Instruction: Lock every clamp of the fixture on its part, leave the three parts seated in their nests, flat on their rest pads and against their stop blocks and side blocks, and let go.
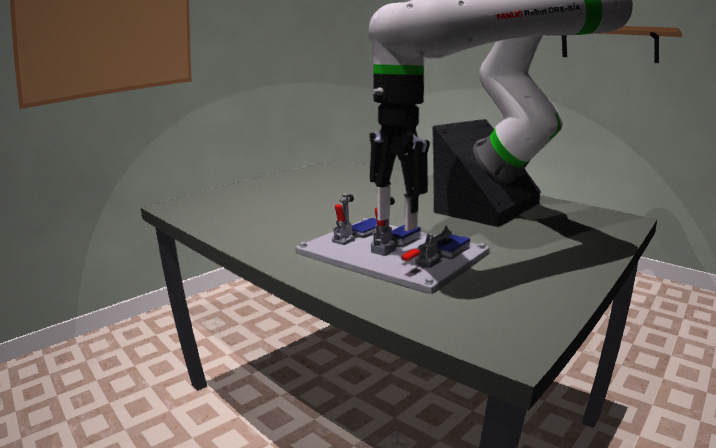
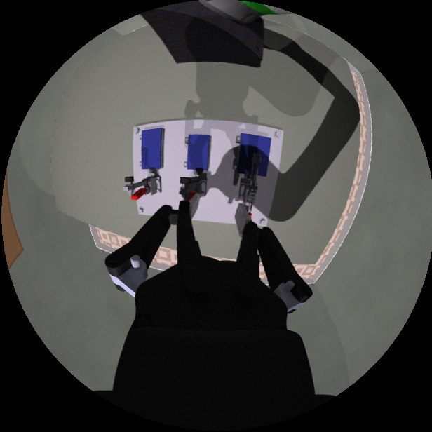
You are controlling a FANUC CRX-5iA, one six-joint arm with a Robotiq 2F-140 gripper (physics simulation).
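Observation:
The fixture plate carries three blue-topped parts: left, middle and right. The left clamp has its arm raised and its red handle upright. The middle clamp also has its arm raised; a fingertip partly hides its handle. The right clamp has its arm over the right part and its handle low. My gripper is partly open, its fingers low at the middle clamp. Rest-pad contact is too small to tell.
The black robot pedestal stands behind the plate on the table. The right clamp stands close to my gripper's right side. Corner screws show on the plate.

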